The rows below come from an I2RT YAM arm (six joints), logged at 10 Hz.
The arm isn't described. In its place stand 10 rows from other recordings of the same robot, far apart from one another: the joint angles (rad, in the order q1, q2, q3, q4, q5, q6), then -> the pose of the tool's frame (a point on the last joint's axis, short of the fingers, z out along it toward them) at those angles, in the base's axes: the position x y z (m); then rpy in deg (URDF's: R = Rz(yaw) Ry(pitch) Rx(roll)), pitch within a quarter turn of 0, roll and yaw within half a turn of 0.
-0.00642, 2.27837, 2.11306, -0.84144, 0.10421, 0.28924 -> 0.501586 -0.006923 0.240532 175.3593 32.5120 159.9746
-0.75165, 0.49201, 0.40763, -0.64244, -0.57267, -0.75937 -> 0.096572 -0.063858 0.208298 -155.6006 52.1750 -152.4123
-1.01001, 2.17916, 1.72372, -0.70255, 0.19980, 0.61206 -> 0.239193 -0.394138 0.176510 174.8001 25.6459 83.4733
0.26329, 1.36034, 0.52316, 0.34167, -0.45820, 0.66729 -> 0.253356 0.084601 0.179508 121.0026 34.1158 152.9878
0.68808, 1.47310, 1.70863, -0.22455, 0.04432, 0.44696 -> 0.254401 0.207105 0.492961 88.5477 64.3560 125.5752
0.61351, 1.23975, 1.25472, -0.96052, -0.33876, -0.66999 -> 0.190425 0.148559 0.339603 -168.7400 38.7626 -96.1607
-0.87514, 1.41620, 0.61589, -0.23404, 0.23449, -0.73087 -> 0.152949 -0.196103 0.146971 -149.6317 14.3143 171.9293
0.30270, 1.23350, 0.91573, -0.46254, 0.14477, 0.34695 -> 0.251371 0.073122 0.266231 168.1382 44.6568 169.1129
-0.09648, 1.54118, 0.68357, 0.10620, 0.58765, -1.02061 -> 0.290306 -0.047925 0.160609 -124.6913 3.4073 -140.2372
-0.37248, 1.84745, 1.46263, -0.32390, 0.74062, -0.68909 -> 0.380447 -0.174437 0.265839 -120.3113 17.8622 -171.8006
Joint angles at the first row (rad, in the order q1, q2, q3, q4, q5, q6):
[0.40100, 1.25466, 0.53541, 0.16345, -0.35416, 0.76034]
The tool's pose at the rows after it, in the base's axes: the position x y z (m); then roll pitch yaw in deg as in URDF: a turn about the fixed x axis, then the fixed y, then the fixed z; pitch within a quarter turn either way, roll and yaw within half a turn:
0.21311 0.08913 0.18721 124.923 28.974 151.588
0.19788 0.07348 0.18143 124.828 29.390 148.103
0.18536 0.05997 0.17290 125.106 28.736 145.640
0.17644 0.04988 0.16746 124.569 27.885 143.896
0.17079 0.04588 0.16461 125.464 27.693 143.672
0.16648 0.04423 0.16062 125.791 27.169 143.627
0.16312 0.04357 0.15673 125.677 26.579 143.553
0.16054 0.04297 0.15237 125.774 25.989 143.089
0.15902 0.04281 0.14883 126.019 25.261 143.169
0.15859 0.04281 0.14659 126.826 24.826 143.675
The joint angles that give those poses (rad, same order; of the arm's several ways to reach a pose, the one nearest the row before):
[0.34351, 1.15313, 0.46020, 0.13101, -0.34825, 0.76518]
[0.30067, 1.05566, 0.38547, 0.11603, -0.33130, 0.77079]
[0.25248, 0.98019, 0.32202, 0.09451, -0.33680, 0.77442]
[0.20661, 0.92078, 0.27874, 0.07592, -0.36247, 0.77801]
[0.19100, 0.88482, 0.26179, 0.04134, -0.36247, 0.76929]
[0.18567, 0.86442, 0.24255, 0.03089, -0.36586, 0.77107]
[0.18440, 0.85121, 0.22347, 0.03364, -0.37147, 0.77831]
[0.18443, 0.84491, 0.20485, 0.04189, -0.36779, 0.78946]
[0.18448, 0.84701, 0.19347, 0.04620, -0.37121, 0.79573]
[0.18492, 0.85485, 0.19176, 0.03970, -0.37139, 0.79150]

